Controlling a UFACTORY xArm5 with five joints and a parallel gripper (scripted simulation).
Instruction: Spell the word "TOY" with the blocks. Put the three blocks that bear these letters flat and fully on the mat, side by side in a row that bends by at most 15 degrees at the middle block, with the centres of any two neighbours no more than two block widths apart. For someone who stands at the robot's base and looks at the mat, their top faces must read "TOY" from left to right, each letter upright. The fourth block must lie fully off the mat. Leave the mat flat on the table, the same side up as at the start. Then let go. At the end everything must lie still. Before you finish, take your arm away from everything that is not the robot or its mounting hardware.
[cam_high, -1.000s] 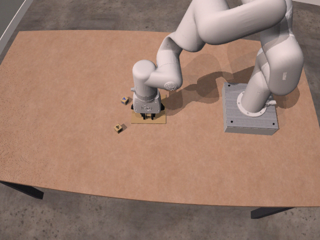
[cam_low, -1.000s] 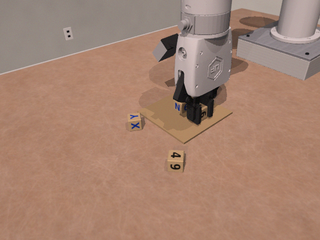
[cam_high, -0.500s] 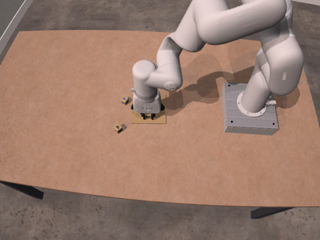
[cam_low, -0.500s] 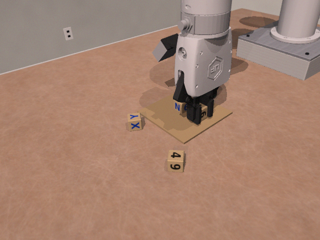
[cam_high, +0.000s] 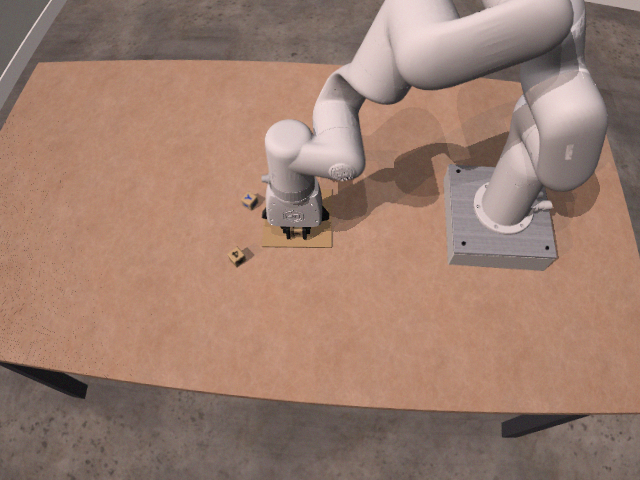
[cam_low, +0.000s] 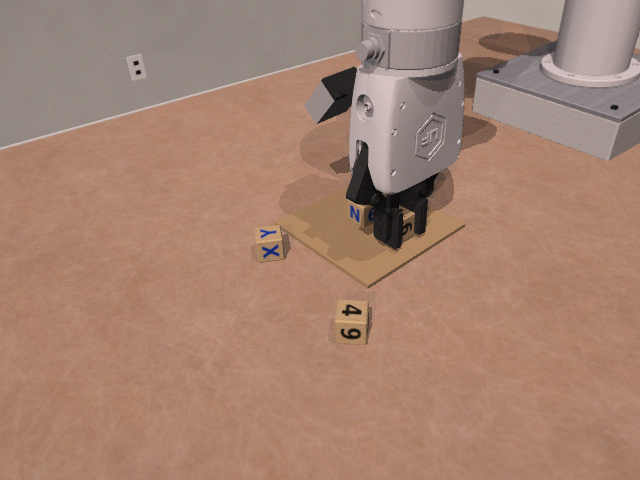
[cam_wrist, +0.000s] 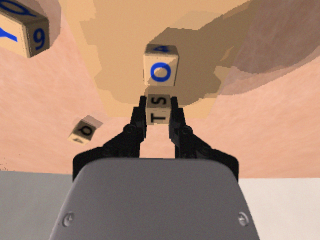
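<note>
The T block is 1 cm below my hand. From my hand the other things lie so: O block (5 cm to the right, 1 cm below); then tan mat (4 cm to the right, 3 cm below).
</note>
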